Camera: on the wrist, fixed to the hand. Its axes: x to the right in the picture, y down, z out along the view.
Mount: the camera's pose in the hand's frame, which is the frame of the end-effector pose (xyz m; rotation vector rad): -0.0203 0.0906 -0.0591 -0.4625 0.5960 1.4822
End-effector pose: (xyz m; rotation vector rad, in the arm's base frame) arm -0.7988 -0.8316 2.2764 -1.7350 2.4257 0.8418
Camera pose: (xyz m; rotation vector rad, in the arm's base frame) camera -0.8557 -0.8201 2.3699 -0.1508 -2.0572 -0.5099
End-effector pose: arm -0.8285 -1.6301 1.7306 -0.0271 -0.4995 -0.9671
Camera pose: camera -0.7427 -1.5762 1.6875 -0.4473 0.3460 0.4108
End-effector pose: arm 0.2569 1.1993 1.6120 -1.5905 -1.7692 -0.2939
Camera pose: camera 0.3621 1.1669 1.6144 -2.3383 0.1629 -0.3644
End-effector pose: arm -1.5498 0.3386 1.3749 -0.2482 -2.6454 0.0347
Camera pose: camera -1.4893 0.4229 1.4117 -1.9064 -1.3480 -0.1427
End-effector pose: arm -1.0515 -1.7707 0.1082 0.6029 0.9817 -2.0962
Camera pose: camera -0.9625 -1.7551 0.0454 1.2114 0.8087 -0.3692
